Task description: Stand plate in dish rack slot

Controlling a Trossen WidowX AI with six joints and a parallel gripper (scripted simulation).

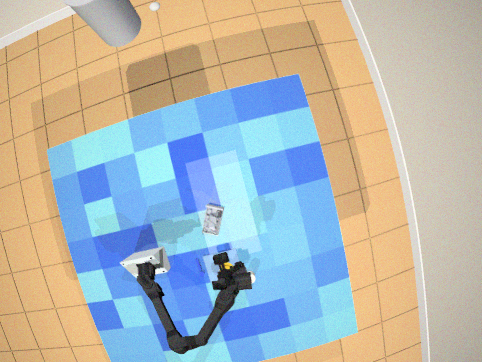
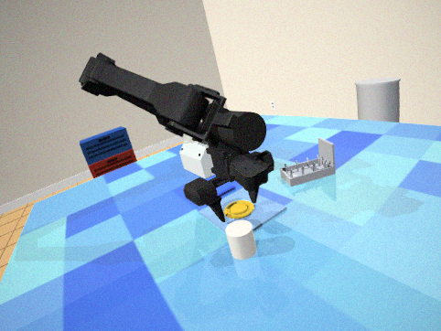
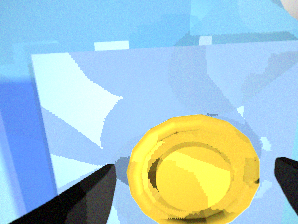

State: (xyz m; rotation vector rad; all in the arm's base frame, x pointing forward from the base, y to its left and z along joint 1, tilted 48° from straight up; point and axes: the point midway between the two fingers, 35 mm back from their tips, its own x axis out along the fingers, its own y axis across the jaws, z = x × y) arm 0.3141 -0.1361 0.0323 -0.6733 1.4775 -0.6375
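Now: gripper tip 10 mm past the pale blue mat, 10 mm to the right of it and 10 mm above it. The rest, counted from my gripper tip: white cylinder: 90 mm ahead, 60 mm to the right, 10 mm above; then grey dish rack: 230 mm to the left, 10 mm above; then yellow plate: right at my gripper tip.
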